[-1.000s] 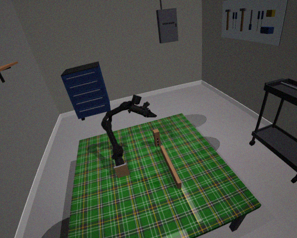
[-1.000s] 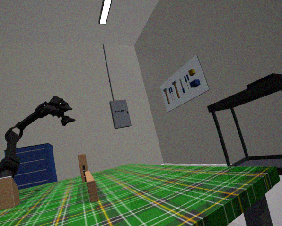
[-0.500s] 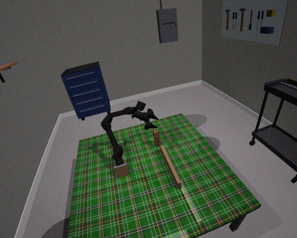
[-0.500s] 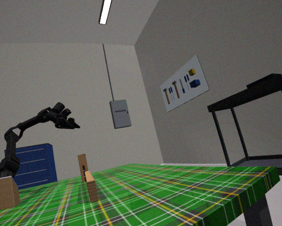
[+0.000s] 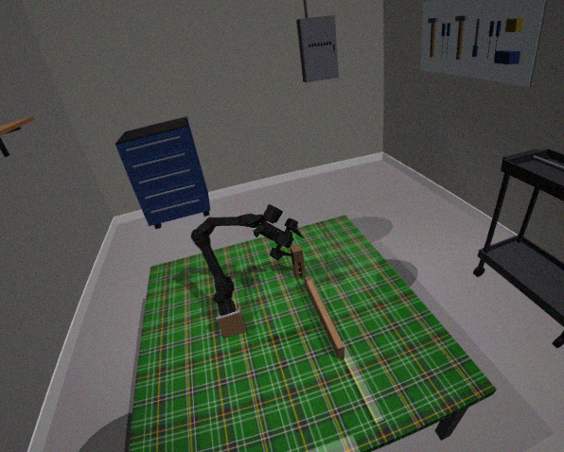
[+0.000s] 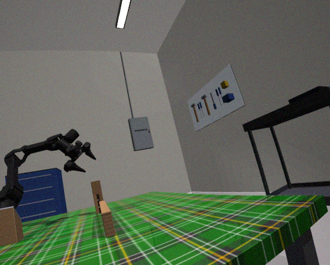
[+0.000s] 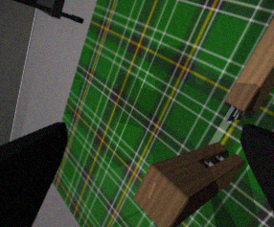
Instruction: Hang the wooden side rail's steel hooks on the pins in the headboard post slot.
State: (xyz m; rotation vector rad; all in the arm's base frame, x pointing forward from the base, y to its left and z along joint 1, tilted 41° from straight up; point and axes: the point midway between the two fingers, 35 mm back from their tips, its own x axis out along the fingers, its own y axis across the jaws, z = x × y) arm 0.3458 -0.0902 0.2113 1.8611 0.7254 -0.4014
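Right now the headboard post is 30 mm ahead of my gripper tip, 90 mm to the left of it and 170 mm below it.
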